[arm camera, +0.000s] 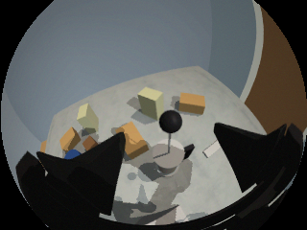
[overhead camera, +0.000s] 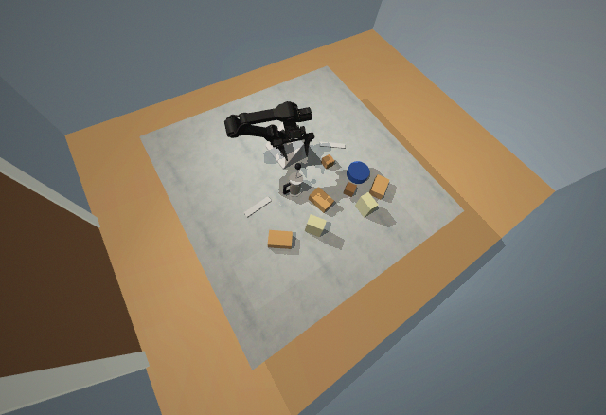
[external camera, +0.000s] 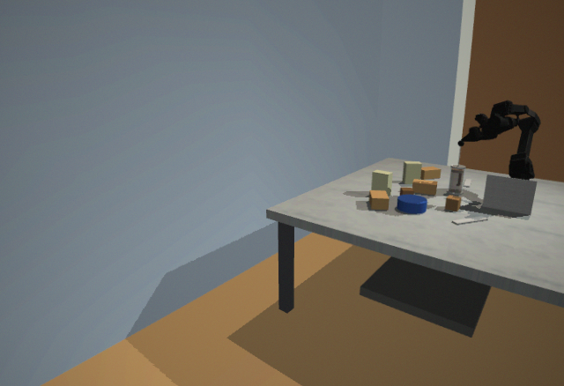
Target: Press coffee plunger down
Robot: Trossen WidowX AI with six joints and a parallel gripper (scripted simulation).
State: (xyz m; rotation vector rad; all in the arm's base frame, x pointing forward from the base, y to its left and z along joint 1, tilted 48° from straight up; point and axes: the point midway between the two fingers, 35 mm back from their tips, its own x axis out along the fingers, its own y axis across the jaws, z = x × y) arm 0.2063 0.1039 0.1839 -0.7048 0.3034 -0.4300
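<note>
Now: gripper tip 140 mm above the coffee press, 30 mm to the left of it and 20 mm short of it. From my gripper tip the other things lie so: blue round disc 350 mm to the left, 240 mm below, 110 mm ahead.
</note>
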